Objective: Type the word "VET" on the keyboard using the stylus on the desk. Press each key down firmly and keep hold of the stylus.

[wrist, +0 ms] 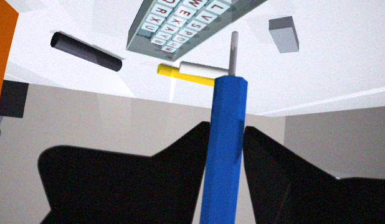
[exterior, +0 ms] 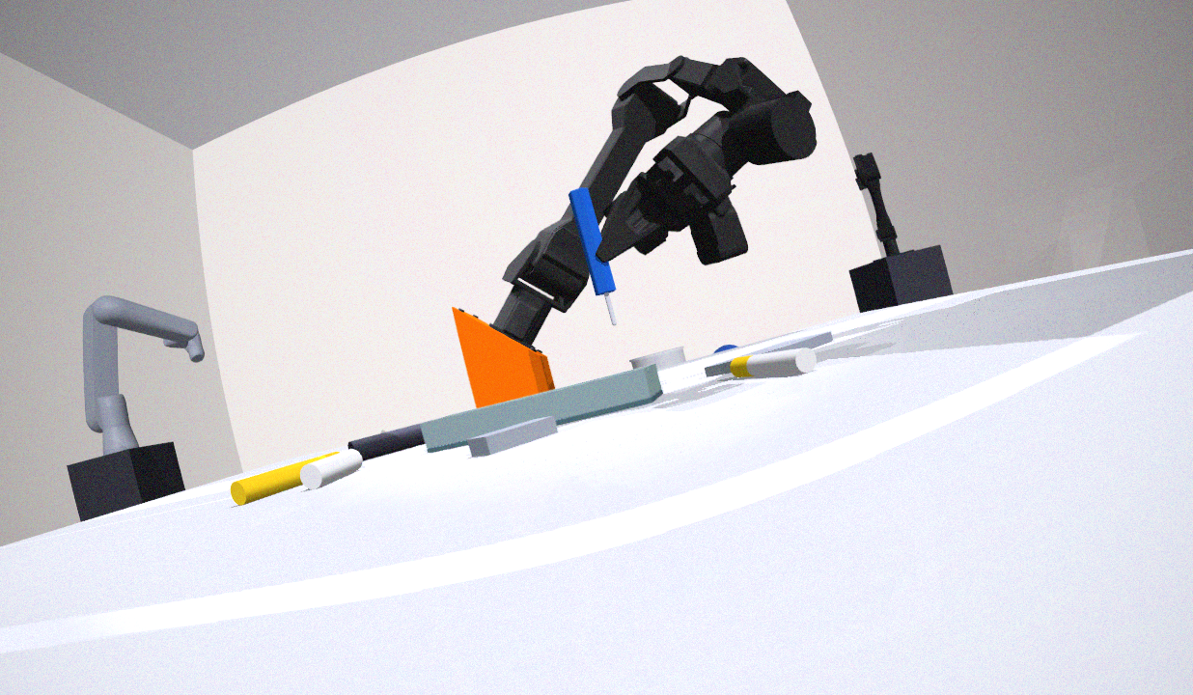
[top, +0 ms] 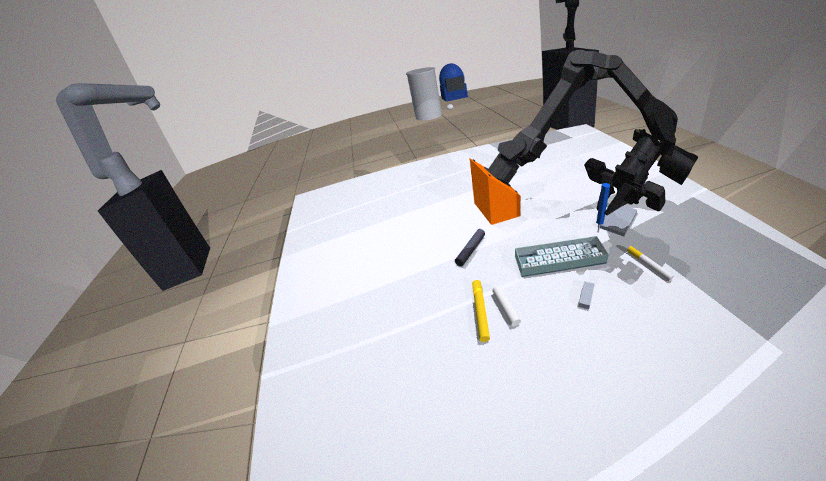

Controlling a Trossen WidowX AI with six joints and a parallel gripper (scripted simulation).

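Now: gripper tip 11 cm above the T key. Also, from my gripper tip: stylus tip: 5 cm below; blue stylus: 1 cm below; V key: 11 cm below, 7 cm to the right, 1 cm behind.
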